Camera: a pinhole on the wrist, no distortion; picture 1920 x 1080 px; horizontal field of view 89.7 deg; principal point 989.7 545.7 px. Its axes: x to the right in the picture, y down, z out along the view. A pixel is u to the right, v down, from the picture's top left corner.
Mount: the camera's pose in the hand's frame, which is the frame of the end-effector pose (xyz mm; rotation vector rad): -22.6 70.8 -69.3 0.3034 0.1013 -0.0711
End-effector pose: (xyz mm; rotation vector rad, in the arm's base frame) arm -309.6 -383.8 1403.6 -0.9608 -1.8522 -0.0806
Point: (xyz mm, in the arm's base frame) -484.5 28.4 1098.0
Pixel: outside the picture
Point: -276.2 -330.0 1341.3
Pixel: 847.7 944.0
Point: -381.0 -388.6 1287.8
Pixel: 605.1 397.7
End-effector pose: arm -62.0 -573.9 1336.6 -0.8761 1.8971 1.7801
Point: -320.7 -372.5 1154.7
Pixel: 1725.3 800.3
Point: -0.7 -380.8 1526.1
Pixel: outside the picture
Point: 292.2 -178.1 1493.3
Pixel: outside the picture
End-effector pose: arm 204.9 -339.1 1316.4 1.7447 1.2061 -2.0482
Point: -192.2 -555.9 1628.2
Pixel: 545.9 248.5
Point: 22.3 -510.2 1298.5
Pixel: 989.2 653.8
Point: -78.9 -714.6 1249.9
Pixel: 937.5 907.5
